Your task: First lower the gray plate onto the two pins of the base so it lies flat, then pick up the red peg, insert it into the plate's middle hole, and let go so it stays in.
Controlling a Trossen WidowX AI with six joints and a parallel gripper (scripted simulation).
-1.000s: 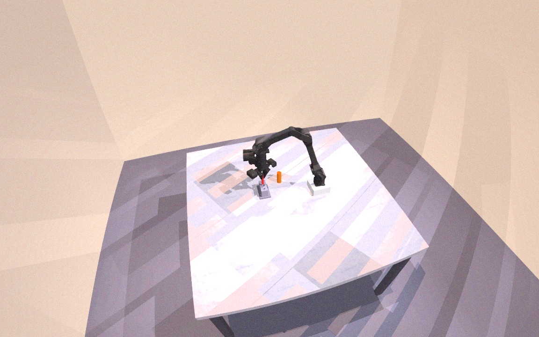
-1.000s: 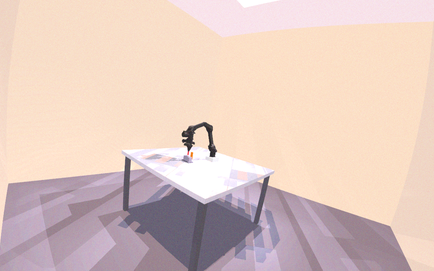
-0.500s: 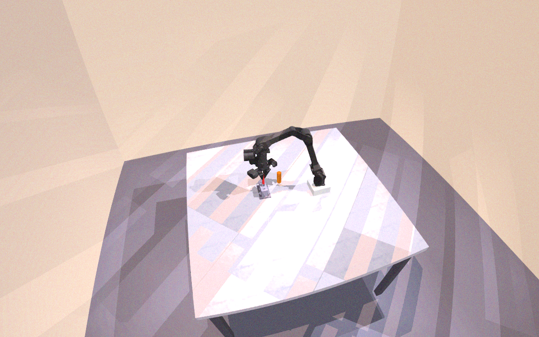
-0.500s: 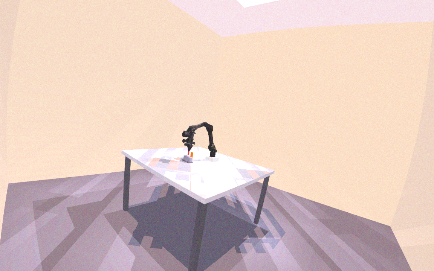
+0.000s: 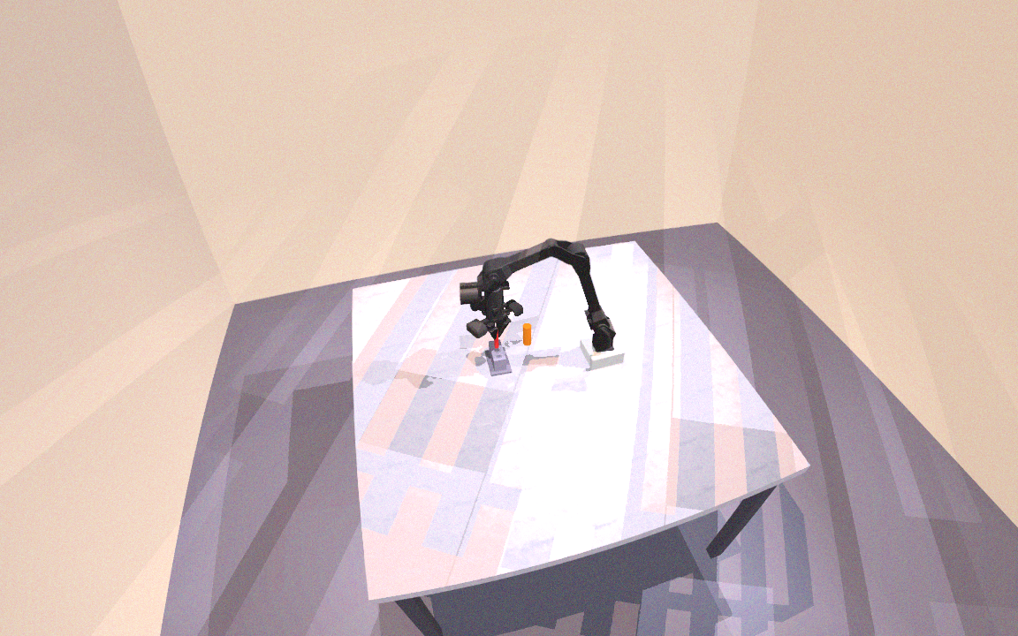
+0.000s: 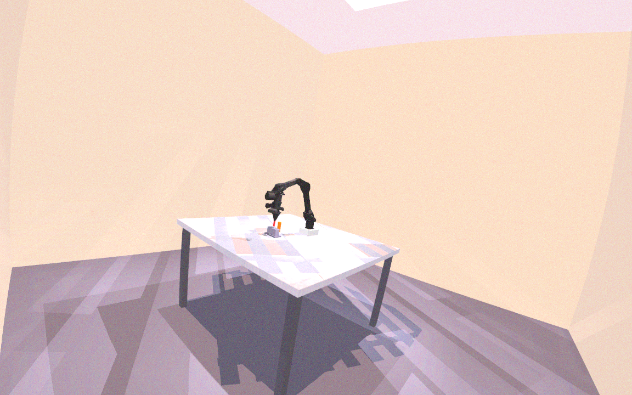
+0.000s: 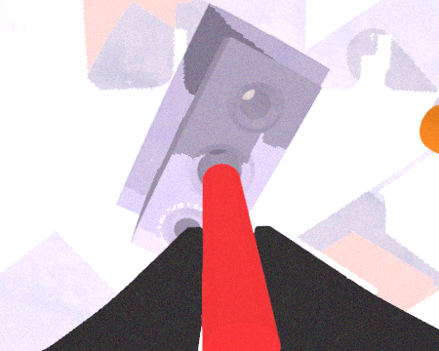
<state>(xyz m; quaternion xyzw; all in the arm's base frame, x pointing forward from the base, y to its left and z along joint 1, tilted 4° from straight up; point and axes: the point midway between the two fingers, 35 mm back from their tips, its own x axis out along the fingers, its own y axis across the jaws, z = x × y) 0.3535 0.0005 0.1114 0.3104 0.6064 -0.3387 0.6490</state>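
Now: gripper tip 70 mm above the gray plate. The rest, counted from my gripper tip: red peg: right at my gripper tip; orange cylinder: 110 mm behind, 80 mm to the right, 70 mm below; base: 100 mm below.
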